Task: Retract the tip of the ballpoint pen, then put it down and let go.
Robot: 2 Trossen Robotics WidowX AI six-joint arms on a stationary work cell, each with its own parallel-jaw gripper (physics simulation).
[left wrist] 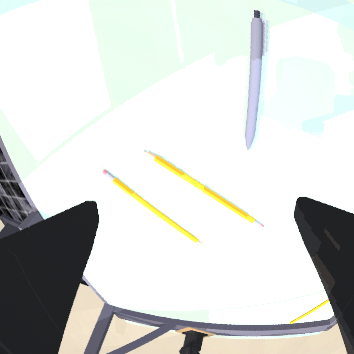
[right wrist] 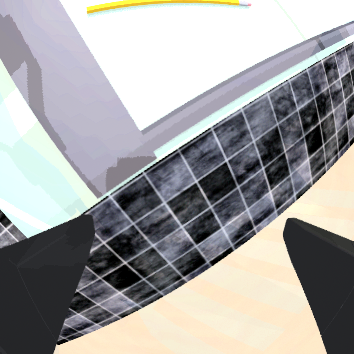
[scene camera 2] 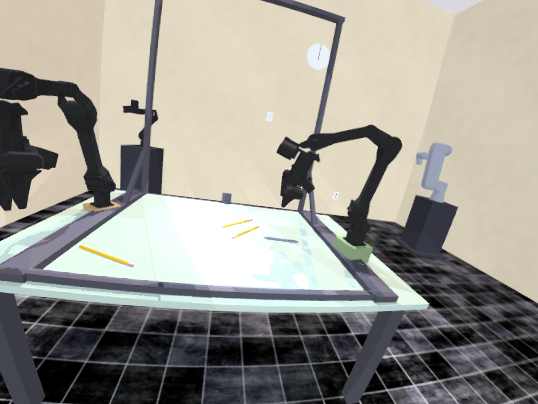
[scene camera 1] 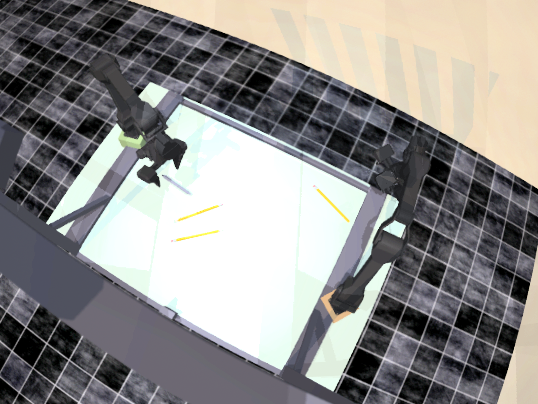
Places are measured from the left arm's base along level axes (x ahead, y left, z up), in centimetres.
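Pixels of known places: left gripper, fingertip midpoint: (left wrist: 200, 210) (scene camera 2: 281, 201) (scene camera 1: 168, 178); right gripper, fingertip midpoint: (right wrist: 192, 228) (scene camera 2: 14, 209); left arm's base, link origin: (scene camera 2: 354, 241) (scene camera 1: 133, 130); right arm's base, link origin: (left wrist: 194, 333) (scene camera 2: 102, 204) (scene camera 1: 340, 303).
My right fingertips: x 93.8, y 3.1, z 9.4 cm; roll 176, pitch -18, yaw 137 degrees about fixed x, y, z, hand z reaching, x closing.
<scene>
Ahead of a thing's pixels: the offset from my right fingertips to its middle.
A grey-lilac ballpoint pen {dx -70.7, dy -17.6, dz -15.4 cm} (scene camera 1: 176, 184) (scene camera 2: 281, 239) (left wrist: 255, 80) lies flat on the table. In the left wrist view it is at the upper right, its black button end pointing up and sticking out, its tapered end toward the picture's bottom. Whether the writing tip shows is too small to tell. My left gripper (scene camera 1: 168, 176) (scene camera 2: 298, 198) (left wrist: 200, 210) is open and empty, pointing down above the table close to the pen's button end, not touching the pen. My right gripper (scene camera 1: 387, 181) (scene camera 2: 12, 207) (right wrist: 192, 228) is open and empty, high near the table's far right corner in scene camera 1.
Two yellow pencils {dx -59.3, dy -25.6, dz -15.5 cm} (scene camera 1: 199, 213) {dx -57.0, dy -33.8, dz -15.5 cm} (scene camera 1: 196, 236) (scene camera 2: 246, 232) (scene camera 2: 237, 223) (left wrist: 202, 187) (left wrist: 155, 210) lie near the pen. A third pencil {dx -13.8, dy -8.6, dz -15.5 cm} (scene camera 1: 331, 204) (scene camera 2: 106, 255) (right wrist: 110, 7) lies on the right arm's side. A dark raised frame (scene camera 2: 200, 291) borders the table top.
</scene>
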